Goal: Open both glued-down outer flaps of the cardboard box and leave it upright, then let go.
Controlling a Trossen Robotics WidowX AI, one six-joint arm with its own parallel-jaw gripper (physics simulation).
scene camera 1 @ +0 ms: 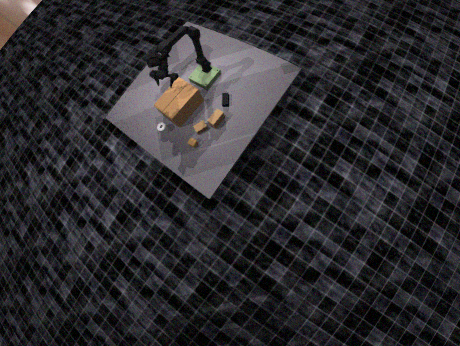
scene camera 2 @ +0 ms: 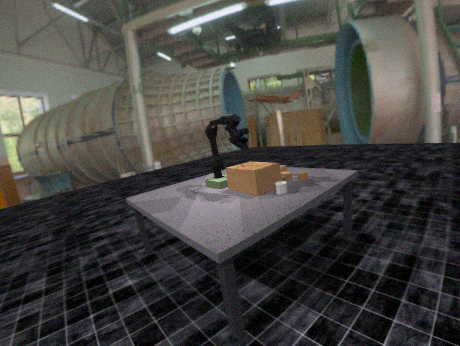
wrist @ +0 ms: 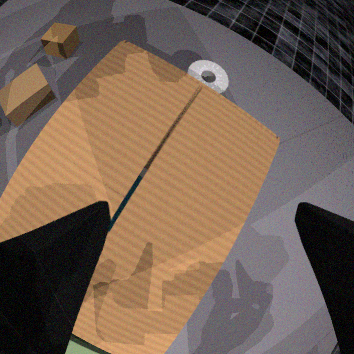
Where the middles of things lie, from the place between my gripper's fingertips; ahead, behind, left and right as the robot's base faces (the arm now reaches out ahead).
I see the white tape roll [wrist: 213, 75] 230 mm ahead of my hand, 30 mm to the left of it and 230 mm below it.
